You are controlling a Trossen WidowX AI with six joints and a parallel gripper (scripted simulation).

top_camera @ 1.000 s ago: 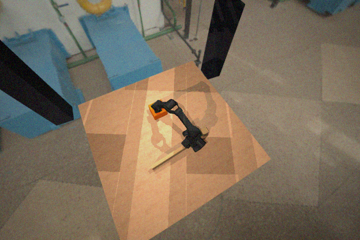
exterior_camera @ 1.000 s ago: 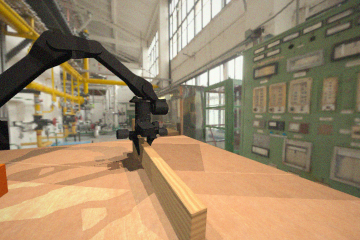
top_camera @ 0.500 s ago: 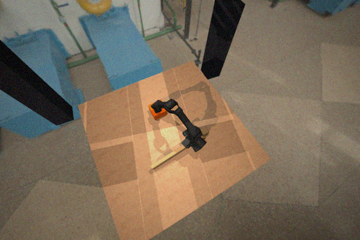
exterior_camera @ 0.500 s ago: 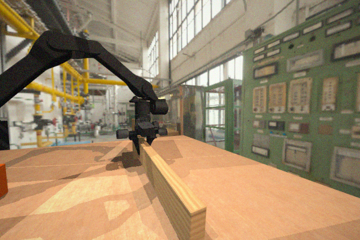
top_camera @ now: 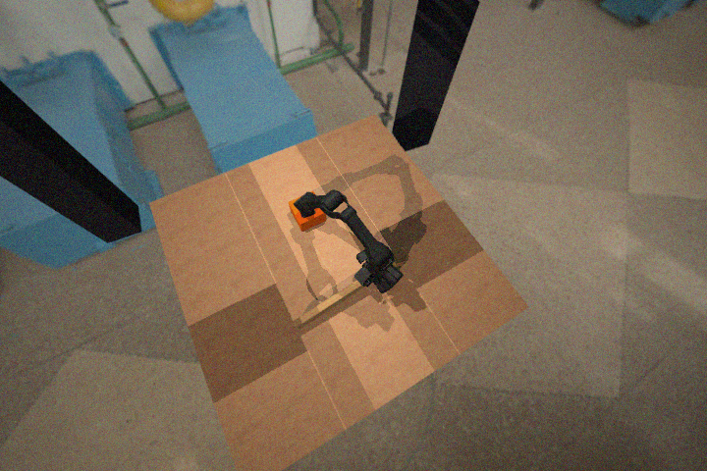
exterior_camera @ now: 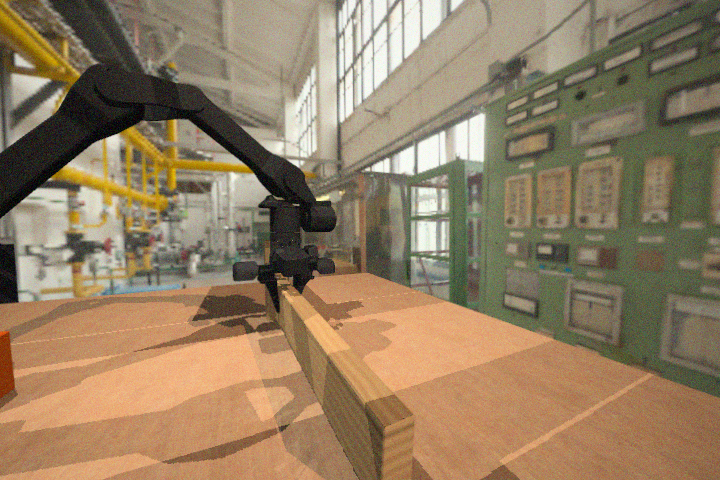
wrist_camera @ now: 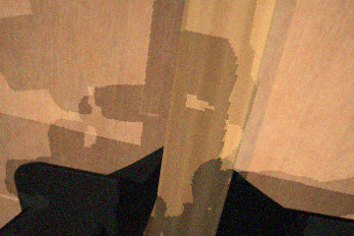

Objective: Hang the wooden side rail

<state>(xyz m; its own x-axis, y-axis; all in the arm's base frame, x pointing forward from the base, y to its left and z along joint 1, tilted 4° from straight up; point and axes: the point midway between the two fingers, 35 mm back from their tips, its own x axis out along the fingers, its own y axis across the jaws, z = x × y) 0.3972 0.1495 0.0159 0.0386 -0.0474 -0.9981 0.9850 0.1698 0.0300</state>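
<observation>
Right now the wooden headboard post is 11 cm to the left of my gripper tip, 4 cm above it and 2 cm behind it.
</observation>
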